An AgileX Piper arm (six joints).
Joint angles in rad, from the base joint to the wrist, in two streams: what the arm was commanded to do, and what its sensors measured. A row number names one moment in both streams.
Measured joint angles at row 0: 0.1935, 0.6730, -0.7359, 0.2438, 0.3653, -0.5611
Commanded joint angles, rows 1 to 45: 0.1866, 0.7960, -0.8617, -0.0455, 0.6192, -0.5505; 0.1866, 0.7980, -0.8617, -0.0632, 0.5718, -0.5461; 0.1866, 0.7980, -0.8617, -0.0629, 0.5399, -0.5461; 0.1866, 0.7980, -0.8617, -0.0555, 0.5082, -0.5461; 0.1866, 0.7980, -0.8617, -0.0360, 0.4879, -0.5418; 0.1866, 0.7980, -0.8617, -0.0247, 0.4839, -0.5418; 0.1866, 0.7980, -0.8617, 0.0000, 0.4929, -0.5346; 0.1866, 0.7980, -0.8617, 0.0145, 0.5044, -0.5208; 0.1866, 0.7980, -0.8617, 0.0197, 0.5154, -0.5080; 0.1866, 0.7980, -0.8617, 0.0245, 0.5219, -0.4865; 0.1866, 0.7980, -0.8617, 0.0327, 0.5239, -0.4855; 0.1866, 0.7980, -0.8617, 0.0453, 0.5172, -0.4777; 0.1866, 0.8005, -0.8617, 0.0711, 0.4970, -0.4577; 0.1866, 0.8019, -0.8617, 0.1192, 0.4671, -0.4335; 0.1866, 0.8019, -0.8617, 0.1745, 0.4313, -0.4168; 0.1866, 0.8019, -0.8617, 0.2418, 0.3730, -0.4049; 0.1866, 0.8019, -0.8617, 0.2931, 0.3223, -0.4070; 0.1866, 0.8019, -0.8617, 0.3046, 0.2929, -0.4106; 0.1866, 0.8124, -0.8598, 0.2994, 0.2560, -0.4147; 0.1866, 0.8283, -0.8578, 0.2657, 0.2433, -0.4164; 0.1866, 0.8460, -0.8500, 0.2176, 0.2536, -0.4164; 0.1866, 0.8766, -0.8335, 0.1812, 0.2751, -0.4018; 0.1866, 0.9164, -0.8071, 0.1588, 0.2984, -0.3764; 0.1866, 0.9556, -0.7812, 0.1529, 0.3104, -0.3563; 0.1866, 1.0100, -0.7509, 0.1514, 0.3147, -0.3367; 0.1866, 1.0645, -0.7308, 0.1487, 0.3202, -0.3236; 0.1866, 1.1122, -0.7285, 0.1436, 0.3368, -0.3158; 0.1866, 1.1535, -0.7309, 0.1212, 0.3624, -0.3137; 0.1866, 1.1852, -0.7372, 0.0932, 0.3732, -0.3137; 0.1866, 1.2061, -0.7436, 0.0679, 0.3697, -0.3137; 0.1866, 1.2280, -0.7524, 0.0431, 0.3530, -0.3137; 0.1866, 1.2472, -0.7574, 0.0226, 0.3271, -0.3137; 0.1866, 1.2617, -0.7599, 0.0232, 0.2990, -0.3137; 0.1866, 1.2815, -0.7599, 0.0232, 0.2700, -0.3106; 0.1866, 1.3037, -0.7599, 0.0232, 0.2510, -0.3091; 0.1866, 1.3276, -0.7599, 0.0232, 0.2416, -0.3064; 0.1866, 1.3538, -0.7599, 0.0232, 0.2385, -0.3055; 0.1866, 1.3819, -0.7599, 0.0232, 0.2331, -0.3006; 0.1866, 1.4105, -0.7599, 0.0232, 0.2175, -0.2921; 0.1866, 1.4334, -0.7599, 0.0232, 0.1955, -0.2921; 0.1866, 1.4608, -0.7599, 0.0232, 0.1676, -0.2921; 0.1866, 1.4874, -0.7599, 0.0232, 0.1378, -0.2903; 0.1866, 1.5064, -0.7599, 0.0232, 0.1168, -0.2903; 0.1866, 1.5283, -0.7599, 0.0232, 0.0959, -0.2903; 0.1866, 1.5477, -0.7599, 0.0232, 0.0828, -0.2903
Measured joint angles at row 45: 0.1898, 1.4782, -0.7577, 0.0315, 0.1529, -0.2971
